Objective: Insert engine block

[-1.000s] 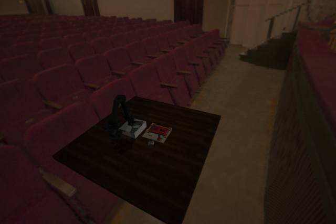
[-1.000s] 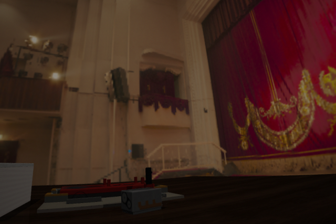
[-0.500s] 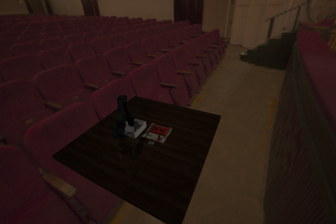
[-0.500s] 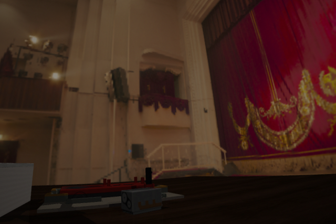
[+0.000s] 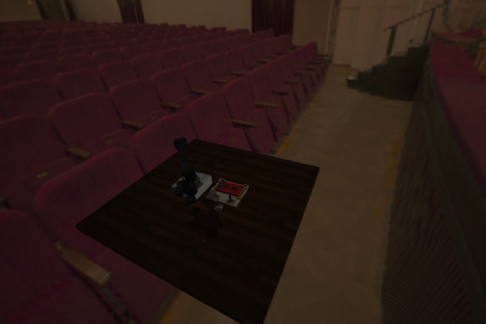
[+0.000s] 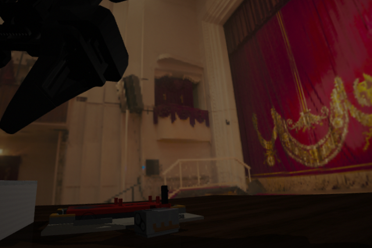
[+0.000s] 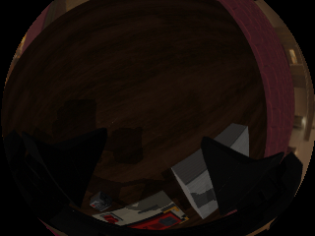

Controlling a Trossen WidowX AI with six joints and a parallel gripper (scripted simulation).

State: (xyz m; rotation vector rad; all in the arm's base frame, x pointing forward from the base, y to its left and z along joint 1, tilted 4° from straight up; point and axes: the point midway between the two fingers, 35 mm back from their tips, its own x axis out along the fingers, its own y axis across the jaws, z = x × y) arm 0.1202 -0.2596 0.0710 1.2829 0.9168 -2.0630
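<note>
My gripper tip is 200 mm short of the engine block, 100 mm to the right of it and 100 mm above it. From my gripper tip the other things lie so: baseplate (200 mm ahead, 280 mm to the left, 100 mm below).
</note>
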